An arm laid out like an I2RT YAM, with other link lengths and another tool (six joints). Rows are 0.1 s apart.
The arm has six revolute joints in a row. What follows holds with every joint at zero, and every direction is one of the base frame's. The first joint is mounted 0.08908 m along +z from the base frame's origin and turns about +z. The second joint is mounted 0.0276 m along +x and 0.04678 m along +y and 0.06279 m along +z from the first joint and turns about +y. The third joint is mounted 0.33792 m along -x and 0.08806 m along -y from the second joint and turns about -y. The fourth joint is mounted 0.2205 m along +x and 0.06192 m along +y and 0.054 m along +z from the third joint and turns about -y. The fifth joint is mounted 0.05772 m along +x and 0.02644 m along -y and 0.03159 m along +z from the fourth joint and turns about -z. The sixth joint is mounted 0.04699 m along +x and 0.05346 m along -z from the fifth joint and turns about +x. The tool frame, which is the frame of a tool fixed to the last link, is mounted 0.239 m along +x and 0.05 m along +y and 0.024 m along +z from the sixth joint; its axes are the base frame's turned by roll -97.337, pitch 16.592 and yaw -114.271 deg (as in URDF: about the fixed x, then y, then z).
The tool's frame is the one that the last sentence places.
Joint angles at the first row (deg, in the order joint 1, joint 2, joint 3, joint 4, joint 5, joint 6):
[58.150, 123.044, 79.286, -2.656, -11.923, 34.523]
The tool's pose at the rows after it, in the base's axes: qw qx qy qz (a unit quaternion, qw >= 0); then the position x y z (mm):
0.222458, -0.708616, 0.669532, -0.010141, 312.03, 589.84, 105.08
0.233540, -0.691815, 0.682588, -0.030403, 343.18, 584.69, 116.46
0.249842, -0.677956, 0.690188, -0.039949, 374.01, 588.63, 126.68
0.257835, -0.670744, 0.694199, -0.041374, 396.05, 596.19, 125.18
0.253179, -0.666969, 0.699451, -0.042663, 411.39, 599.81, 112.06
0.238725, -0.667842, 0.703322, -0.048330, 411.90, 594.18, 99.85
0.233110, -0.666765, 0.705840, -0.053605, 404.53, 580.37, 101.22
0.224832, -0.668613, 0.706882, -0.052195, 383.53, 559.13, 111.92
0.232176, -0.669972, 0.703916, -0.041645, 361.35, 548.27, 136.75
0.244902, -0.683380, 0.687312, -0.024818, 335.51, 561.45, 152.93
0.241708, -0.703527, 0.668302, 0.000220, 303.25, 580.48, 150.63
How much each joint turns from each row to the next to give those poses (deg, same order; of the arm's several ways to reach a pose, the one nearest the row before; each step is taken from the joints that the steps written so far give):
[-1.704, 0.044, 2.668, -2.689, 2.973, -0.044]
[-1.509, 0.262, 3.015, -1.748, 2.316, -0.372]
[-1.551, 1.769, 4.153, -0.569, 0.919, -0.458]
[-1.115, 2.820, 3.890, -0.108, -0.110, -0.219]
[-0.831, 2.952, 2.996, -0.547, -0.131, 0.044]
[-0.131, 0.612, 0.197, -1.334, 0.459, 0.000]
[0.023, -2.493, -3.739, 0.547, 0.634, 0.044]
[0.262, -5.158, -6.099, 0.023, -0.066, 0.350]
[0.699, -5.354, -4.480, 0.175, -0.655, 0.699]
[1.900, -1.815, -1.006, 0.787, -1.422, 0.065]
[2.231, 0.568, -0.220, 0.766, -2.534, 0.416]

